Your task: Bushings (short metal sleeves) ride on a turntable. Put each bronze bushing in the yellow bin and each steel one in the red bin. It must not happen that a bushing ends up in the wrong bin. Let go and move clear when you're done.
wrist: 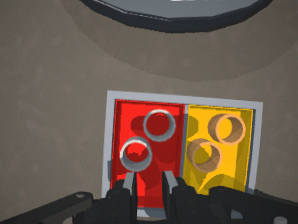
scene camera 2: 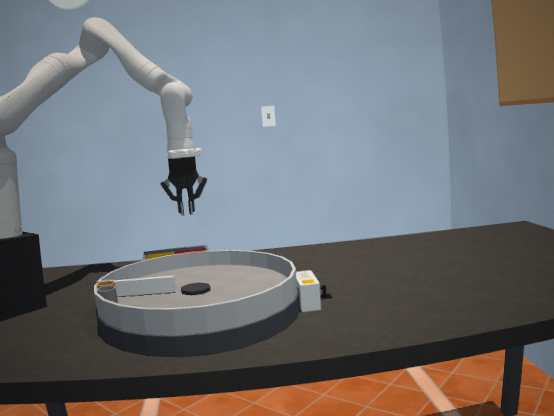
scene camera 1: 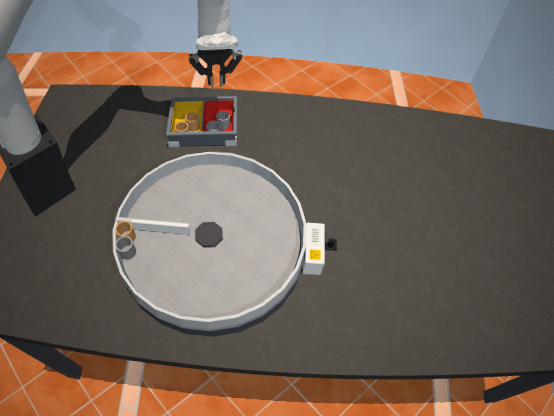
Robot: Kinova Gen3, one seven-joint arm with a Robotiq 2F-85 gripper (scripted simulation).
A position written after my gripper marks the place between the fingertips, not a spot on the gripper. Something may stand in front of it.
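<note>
I can see my gripper [scene camera 2: 186,214], which is the same gripper [wrist: 149,185] and the same gripper [scene camera 1: 216,85] that those views show. There is a bronze bushing [wrist: 237,133], and there is another bronze bushing [wrist: 215,160]. A turntable [scene camera 1: 244,241] is here as well, and I also see the turntable [scene camera 2: 204,285].
</note>
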